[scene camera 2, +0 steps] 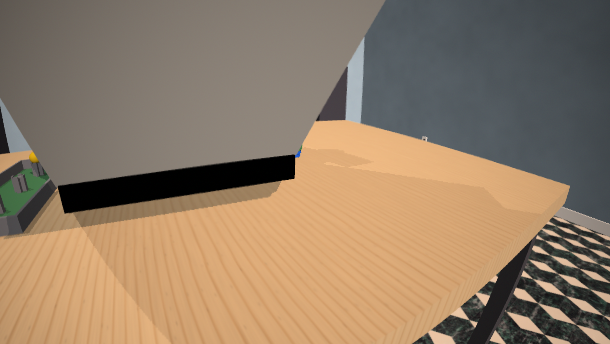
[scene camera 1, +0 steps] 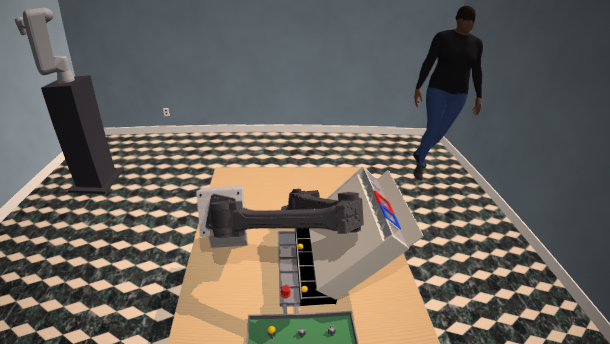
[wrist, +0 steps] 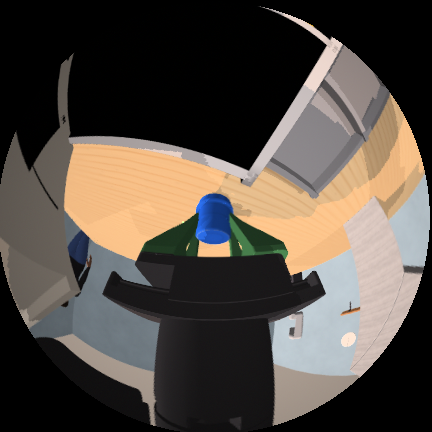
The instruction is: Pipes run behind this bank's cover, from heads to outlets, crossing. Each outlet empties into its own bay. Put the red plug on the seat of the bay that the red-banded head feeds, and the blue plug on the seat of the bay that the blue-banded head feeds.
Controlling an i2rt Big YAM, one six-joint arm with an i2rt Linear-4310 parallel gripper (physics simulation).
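Where they show: gripper, fingertip midpoint: (wrist: 213, 217); arm's base, link origin: (scene camera 1: 220, 212).
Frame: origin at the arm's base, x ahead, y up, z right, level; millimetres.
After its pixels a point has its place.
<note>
My gripper (wrist: 213, 217) {y -269, x 262, z -271 mm} has its green fingers shut on the blue plug (wrist: 214, 208) {y -263, x 268, z -251 mm} (scene camera 2: 298, 153) {y -272, x 281, z -272 mm}, close to the table beside the bank's end. The arm hides both in scene camera 1. The red plug (scene camera 1: 285, 291) {y -238, x 225, z 150 mm} stands upright in the near end compartment of the grey seat row (scene camera 1: 287, 238) {y -276, x 235, z -162 mm}. Black bays (scene camera 1: 306, 258) {y -273, x 312, z -40 mm} run beside that row; two hold yellow balls (scene camera 1: 300, 246) {y -254, x 288, z -91 mm} (scene camera 1: 304, 289) {y -255, x 295, z 130 mm}. The sloping cover (scene camera 1: 345, 255) {y -73, x 422, z 127 mm} (scene camera 2: 190, 90) {y -123, x 498, z -19 mm} hides the pipes. A red outline (scene camera 1: 376, 193) {y 65, x 541, z -34 mm} and a blue outline (scene camera 1: 396, 227) {y 24, x 586, z 99 mm} mark neighbouring heads at its top.
A green tray (scene camera 1: 300, 314) {y -258, x 276, z 235 mm} (scene camera 2: 37, 207) {y -274, x 389, z 229 mm} with grey posts (scene camera 1: 301, 331) {y -253, x 277, z 305 mm} and a yellow ball (scene camera 1: 271, 330) {y -231, x 180, z 313 mm} lies at the near end of the table. The cover overhangs the bays. A person (scene camera 1: 456, 65) and another arm on a dark pedestal (scene camera 1: 80, 135) are beyond the table.
</note>
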